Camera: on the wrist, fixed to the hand. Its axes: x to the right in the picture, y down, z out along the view.
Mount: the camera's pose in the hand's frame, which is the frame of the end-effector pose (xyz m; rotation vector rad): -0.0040 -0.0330 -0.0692 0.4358 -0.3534 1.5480
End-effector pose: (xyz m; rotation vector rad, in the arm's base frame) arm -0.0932 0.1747 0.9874 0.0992 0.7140 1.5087
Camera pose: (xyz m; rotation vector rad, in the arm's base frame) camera -0.0976 0.1424 0.9179 1.4868 0.6436 2.6084
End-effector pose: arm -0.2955 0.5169 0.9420 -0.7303 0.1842 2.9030
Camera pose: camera -0.2546 0.5383 0.8806 -0.1011 -0.9080 -1.7245
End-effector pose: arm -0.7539 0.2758 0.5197 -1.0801 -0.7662 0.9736
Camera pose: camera -0.6857 0.2420 0.5299 -1.0104 0.2142 2.5291
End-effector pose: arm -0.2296 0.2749 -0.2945 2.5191 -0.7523 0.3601
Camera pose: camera -0.2216 0.3366 -0.2496 -1.4496 2.3997 -0.4729
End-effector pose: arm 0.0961 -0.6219 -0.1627 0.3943 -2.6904 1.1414
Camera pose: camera 0.1153 -0.5931 -0.0942 1.1713 1.6670 -1.2411
